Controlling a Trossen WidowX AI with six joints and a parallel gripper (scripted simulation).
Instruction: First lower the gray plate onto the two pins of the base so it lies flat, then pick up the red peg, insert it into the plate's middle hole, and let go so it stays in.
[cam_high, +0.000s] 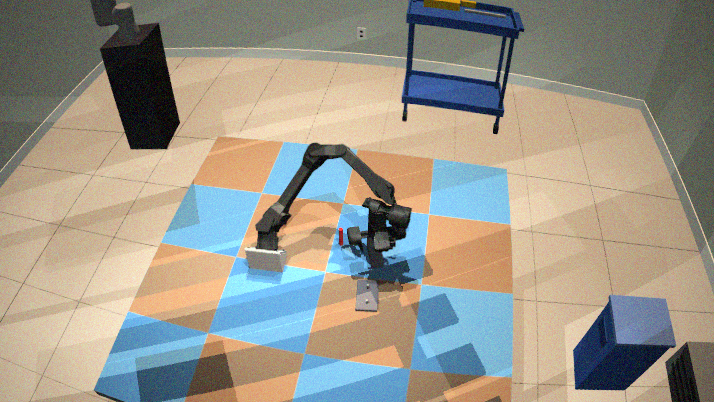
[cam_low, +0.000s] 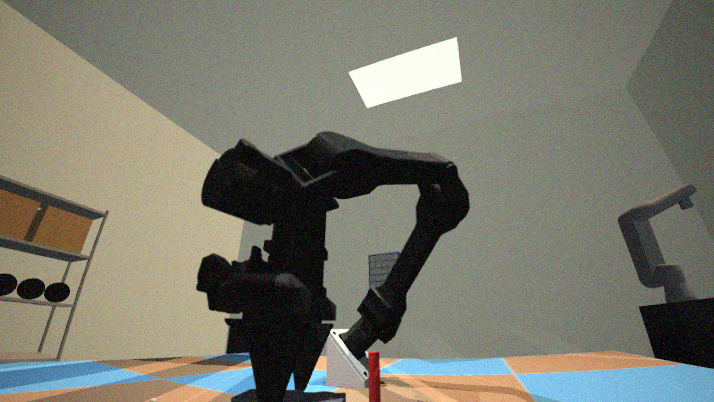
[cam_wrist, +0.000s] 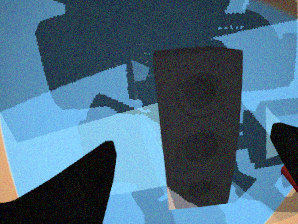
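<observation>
Right now my gripper tip is 10 mm above the gray plate. Also, from my gripper tip: red peg: 120 mm behind, 50 mm to the left, 10 mm below; then base: 20 mm behind, 160 mm to the right, 40 mm below.
</observation>
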